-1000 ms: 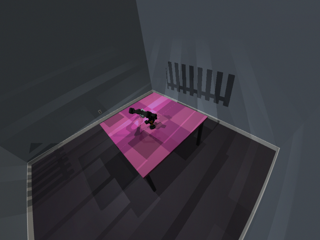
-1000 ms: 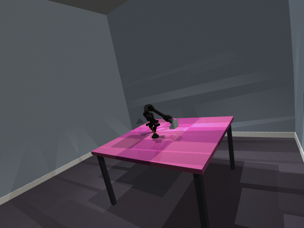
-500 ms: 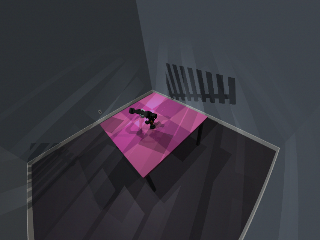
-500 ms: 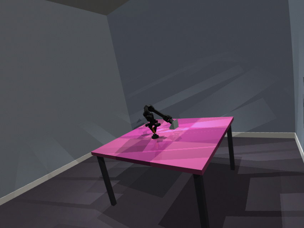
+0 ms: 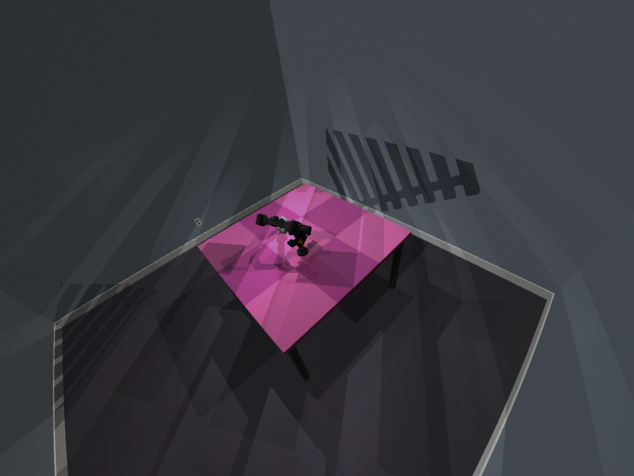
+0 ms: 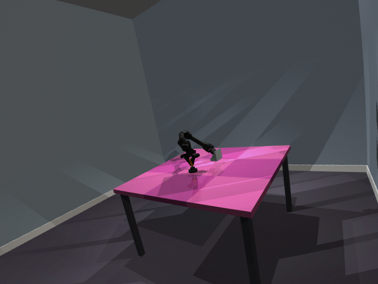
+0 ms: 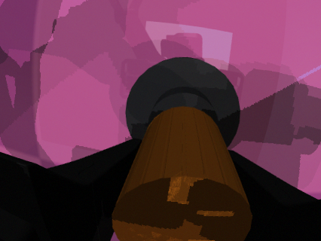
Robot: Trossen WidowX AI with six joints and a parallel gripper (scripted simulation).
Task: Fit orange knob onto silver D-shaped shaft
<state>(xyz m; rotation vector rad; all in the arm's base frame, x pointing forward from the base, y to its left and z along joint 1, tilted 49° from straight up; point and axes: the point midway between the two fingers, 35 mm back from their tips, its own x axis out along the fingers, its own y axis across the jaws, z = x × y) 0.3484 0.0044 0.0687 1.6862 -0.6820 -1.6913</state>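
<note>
The orange knob lies 3 cm above my gripper tip. Round my gripper tip: round black pedestal: 4 cm below.
</note>
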